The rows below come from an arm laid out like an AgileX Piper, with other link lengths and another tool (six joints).
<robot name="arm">
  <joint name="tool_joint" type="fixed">
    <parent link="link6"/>
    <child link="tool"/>
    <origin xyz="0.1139 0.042 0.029" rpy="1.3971 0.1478 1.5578"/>
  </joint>
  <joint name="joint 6" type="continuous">
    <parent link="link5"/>
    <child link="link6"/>
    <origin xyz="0.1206 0 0.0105"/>
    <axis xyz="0.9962 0 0.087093"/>
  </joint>
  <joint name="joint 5" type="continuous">
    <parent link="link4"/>
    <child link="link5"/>
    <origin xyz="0 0 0"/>
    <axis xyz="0 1 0"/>
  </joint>
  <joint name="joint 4" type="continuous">
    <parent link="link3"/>
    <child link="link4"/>
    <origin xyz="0.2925 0 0.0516"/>
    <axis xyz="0.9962 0 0.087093"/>
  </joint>
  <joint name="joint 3" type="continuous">
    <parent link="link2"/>
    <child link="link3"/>
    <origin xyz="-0.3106 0 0.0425"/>
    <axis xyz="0 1 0"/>
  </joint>
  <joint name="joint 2" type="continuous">
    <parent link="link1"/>
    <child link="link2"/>
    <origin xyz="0 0 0"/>
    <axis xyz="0 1 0"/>
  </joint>
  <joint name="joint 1" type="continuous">
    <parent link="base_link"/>
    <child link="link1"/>
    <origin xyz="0 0 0.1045"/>
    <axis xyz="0 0 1"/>
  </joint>
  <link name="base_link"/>
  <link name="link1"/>
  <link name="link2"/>
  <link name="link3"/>
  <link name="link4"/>
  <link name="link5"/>
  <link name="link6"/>
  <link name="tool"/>
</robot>
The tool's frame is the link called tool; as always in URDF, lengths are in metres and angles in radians. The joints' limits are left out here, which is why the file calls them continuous.
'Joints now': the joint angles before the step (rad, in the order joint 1, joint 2, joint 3, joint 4, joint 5, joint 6). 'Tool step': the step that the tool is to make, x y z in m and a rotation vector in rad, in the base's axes. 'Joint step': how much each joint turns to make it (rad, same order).
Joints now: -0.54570, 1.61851, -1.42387, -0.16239, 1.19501, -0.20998
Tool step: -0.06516, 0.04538, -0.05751, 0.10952, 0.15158, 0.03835
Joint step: -0.00144, -0.09382, 0.27162, 0.02354, 0.00227, -0.04585
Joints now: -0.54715, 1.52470, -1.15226, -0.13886, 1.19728, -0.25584
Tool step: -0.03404, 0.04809, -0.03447, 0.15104, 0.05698, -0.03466
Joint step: 0.00001, -0.04724, 0.17448, 0.10568, 0.00000, -0.00148
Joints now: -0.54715, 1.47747, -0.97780, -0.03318, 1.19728, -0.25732
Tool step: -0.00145, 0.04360, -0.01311, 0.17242, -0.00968, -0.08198
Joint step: 0.00001, -0.00268, 0.08394, 0.17000, 0.00001, 0.00758
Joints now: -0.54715, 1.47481, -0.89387, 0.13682, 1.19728, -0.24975
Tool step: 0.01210, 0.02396, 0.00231, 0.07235, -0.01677, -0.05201
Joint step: 0.03492, 0.00227, 0.01215, 0.08717, -0.00001, 0.04602
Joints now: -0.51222, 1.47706, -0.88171, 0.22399, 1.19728, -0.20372
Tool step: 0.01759, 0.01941, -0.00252, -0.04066, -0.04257, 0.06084
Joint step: 0.10376, 0.00104, 0.00110, -0.00825, -0.06697, 0.03501
